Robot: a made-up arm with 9 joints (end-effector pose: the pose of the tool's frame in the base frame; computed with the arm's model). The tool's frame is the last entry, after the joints.
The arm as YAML. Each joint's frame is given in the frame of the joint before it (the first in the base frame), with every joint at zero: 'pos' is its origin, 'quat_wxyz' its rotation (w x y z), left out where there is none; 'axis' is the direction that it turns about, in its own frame. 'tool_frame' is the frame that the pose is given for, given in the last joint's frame.
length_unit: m
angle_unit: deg
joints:
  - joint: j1
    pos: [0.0, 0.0, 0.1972]
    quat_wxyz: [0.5, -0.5, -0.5, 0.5]
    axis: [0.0, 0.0, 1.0]
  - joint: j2
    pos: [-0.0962, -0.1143, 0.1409]
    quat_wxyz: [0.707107, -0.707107, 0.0, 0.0]
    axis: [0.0, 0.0, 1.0]
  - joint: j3
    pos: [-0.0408, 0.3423, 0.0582]
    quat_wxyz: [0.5, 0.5, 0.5, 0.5]
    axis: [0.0, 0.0, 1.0]
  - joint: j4
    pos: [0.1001, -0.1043, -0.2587]
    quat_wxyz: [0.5, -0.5, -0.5, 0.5]
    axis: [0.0, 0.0, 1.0]
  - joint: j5
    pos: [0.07, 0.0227, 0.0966]
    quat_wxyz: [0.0, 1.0, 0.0, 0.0]
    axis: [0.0, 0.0, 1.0]
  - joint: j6
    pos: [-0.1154, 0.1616, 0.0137]
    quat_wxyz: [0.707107, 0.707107, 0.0, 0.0]
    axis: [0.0, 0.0, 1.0]
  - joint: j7
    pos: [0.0, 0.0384, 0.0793]
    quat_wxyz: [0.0, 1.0, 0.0, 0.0]
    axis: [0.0, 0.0, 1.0]
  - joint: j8
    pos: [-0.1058, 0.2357, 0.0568]
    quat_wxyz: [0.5, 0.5, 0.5, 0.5]
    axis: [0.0, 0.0, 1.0]
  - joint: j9
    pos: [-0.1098, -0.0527, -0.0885]
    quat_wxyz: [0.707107, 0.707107, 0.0, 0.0]
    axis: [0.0, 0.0, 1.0]
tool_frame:
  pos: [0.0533, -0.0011, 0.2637]
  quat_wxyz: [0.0, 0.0, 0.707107, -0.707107]
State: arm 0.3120 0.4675 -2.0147 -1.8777 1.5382 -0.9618 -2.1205 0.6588 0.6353
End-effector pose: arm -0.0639 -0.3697 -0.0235 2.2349 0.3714 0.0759
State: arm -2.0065 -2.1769 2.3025 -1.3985 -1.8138 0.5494 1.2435 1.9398 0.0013
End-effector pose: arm -0.8432 -0.1056 0.7596 -0.8541 -0.9930 -0.9094
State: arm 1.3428 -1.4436 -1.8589 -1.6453 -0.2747 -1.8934 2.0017 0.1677 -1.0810
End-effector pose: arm -0.0469 0.1692 -0.1527 2.1505 -0.0368 0.4731
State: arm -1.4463 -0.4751 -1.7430 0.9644 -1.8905 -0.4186 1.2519 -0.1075 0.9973
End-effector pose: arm 0.2596 -0.2838 0.1717 0.0356 1.0371 -1.8469
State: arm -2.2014 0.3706 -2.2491 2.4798 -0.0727 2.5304 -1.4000 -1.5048 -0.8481
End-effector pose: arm -0.1709 0.3552 -0.3583 -2.7343 -0.3707 0.8500
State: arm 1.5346 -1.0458 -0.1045 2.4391 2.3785 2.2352 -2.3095 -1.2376 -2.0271
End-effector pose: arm 0.2718 0.2499 -0.0806 0.0866 -1.6214 0.4128
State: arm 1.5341 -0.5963 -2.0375 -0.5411 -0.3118 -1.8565 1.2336 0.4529 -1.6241
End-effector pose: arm 0.3999 0.3789 0.4696 -1.3922 1.6553 -2.2778
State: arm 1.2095 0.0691 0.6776 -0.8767 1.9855 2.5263 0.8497 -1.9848 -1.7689
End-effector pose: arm -0.0252 -0.0395 0.9958 -0.2264 0.5002 -0.7546
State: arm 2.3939 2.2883 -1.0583 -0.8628 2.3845 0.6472 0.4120 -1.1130 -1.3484
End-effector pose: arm -0.8320 0.2730 0.5232 2.4092 0.0292 -1.9878
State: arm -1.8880 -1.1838 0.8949 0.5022 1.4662 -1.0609 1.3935 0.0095 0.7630
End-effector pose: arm 0.5065 0.1318 0.3916 0.0271 0.9169 2.6658
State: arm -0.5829 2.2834 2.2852 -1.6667 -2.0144 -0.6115 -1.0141 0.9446 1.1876
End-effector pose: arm -0.8729 -0.5164 0.1564 0.4757 1.6161 -1.4438
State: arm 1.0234 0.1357 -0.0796 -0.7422 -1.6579 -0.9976 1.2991 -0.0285 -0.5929
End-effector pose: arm 0.4457 -0.0195 0.7854 -0.0959 1.6300 -2.3906
